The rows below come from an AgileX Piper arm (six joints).
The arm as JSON. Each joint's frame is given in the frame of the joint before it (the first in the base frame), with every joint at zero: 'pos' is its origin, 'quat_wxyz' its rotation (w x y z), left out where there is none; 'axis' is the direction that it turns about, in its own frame. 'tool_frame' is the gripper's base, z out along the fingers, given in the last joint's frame.
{
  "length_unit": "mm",
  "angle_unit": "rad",
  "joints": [
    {
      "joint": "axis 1",
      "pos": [
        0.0,
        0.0,
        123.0
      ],
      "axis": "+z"
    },
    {
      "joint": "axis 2",
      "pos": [
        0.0,
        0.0,
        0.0
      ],
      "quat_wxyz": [
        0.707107,
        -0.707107,
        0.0,
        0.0
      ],
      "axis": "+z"
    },
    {
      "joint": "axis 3",
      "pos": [
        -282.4,
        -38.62,
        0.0
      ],
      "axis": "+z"
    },
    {
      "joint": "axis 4",
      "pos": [
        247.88,
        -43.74,
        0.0
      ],
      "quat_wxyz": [
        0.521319,
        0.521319,
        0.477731,
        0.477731
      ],
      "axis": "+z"
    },
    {
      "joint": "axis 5",
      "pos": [
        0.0,
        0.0,
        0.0
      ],
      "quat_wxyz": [
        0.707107,
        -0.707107,
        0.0,
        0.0
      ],
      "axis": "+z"
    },
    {
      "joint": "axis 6",
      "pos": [
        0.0,
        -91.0,
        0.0
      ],
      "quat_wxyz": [
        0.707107,
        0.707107,
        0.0,
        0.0
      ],
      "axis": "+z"
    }
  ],
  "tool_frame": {
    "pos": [
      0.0,
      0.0,
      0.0
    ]
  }
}
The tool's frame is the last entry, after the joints.
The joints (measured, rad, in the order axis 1, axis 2, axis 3, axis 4, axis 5, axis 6), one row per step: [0.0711 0.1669 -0.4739 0.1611 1.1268 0.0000]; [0.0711 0.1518 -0.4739 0.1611 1.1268 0.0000]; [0.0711 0.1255 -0.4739 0.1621 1.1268 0.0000]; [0.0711 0.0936 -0.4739 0.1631 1.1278 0.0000]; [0.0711 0.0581 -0.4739 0.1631 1.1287 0.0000]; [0.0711 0.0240 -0.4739 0.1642 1.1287 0.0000]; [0.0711 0.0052 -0.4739 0.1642 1.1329 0.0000]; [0.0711 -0.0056 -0.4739 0.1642 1.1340 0.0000]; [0.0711 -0.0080 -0.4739 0.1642 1.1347 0.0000]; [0.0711 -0.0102 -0.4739 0.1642 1.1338 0.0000]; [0.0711 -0.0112 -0.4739 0.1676 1.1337 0.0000]
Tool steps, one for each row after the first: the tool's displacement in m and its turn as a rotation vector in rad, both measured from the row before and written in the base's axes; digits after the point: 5 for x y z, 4 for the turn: [-0.00214 -0.00015 0.00026 0.0011 -0.0151 0.0000]; [-0.00374 -0.00019 0.00039 0.0028 -0.0262 0.0004]; [-0.00460 -0.00024 0.00026 0.0030 -0.0308 0.0006]; [-0.00510 -0.00036 0.00012 0.0024 -0.0345 0.0001]; [-0.00487 -0.00026 0.00002 0.0034 -0.0339 0.0005]; [-0.00289 -0.00018 -0.00039 0.0007 -0.0146 0.0006]; [-0.00159 -0.00011 -0.00015 0.0006 -0.0097 0.0002]; [-0.00038 -0.00002 -0.00007 0.0001 -0.0017 0.0001]; [-0.00027 -0.00002 0.00005 0.0003 -0.0031 -0.0001]; [-0.00018 0.00026 0.00004 0.0029 -0.0009 0.0018]
